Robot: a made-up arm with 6 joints. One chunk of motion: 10 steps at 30 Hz.
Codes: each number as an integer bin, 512 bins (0 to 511) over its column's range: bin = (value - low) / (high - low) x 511, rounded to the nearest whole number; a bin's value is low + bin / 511 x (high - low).
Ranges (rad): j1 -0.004..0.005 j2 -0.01..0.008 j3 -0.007..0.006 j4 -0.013..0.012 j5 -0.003..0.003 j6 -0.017..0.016
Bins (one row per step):
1: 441 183 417 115 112 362
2: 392 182 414 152 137 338
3: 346 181 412 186 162 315
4: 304 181 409 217 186 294
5: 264 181 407 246 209 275
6: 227 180 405 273 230 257
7: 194 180 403 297 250 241
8: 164 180 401 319 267 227
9: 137 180 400 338 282 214
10: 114 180 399 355 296 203
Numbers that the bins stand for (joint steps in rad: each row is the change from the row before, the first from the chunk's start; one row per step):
1: 0.00377 -0.00355 0.00361 -0.00737 -0.00168 0.00638
2: 0.00290 -0.00359 0.00353 -0.00556 -0.00139 0.00483
3: 0.00209 -0.00362 0.00348 -0.00390 -0.00110 0.00334
4: 0.00135 -0.00362 0.00341 -0.00238 -0.00082 0.00199
5: 0.00065 -0.00362 0.00335 -0.00096 -0.00055 0.00076
6: 0.00000 -0.00366 0.00330 0.00036 -0.00030 -0.00040
7: -0.00058 -0.00366 0.00325 0.00153 -0.00006 -0.00144
8: -0.00111 -0.00366 0.00320 0.00261 0.00014 -0.00234
9: -0.00159 -0.00366 0.00318 0.00354 0.00031 -0.00318
10: -0.00199 -0.00366 0.00315 0.00437 0.00048 -0.00389

